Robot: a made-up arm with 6 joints. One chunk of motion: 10 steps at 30 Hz.
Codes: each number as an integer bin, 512 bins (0 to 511) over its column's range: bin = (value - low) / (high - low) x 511, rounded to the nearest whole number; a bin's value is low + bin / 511 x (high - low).
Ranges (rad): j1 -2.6..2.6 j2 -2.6..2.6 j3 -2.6..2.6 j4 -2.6..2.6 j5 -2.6..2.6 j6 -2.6..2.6
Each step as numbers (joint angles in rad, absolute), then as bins.
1 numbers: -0.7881 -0.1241 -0.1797 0.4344 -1.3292 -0.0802
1 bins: 178 243 238 298 125 248
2 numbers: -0.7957 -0.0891 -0.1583 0.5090 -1.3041 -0.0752
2 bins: 177 247 240 306 127 248
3 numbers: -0.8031 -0.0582 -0.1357 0.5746 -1.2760 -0.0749
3 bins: 177 250 242 312 130 248
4 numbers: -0.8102 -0.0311 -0.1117 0.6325 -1.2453 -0.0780
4 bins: 176 252 245 318 133 248
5 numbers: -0.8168 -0.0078 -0.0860 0.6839 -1.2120 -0.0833
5 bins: 175 255 247 323 136 247
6 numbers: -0.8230 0.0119 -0.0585 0.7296 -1.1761 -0.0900
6 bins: 175 257 250 327 140 247
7 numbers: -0.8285 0.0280 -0.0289 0.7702 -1.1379 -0.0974
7 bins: 174 258 253 331 144 246
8 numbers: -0.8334 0.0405 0.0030 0.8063 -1.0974 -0.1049
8 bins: 174 259 256 335 148 245
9 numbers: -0.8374 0.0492 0.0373 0.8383 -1.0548 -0.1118
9 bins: 173 260 259 338 152 245
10 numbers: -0.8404 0.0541 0.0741 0.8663 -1.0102 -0.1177
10 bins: 173 261 263 341 156 244
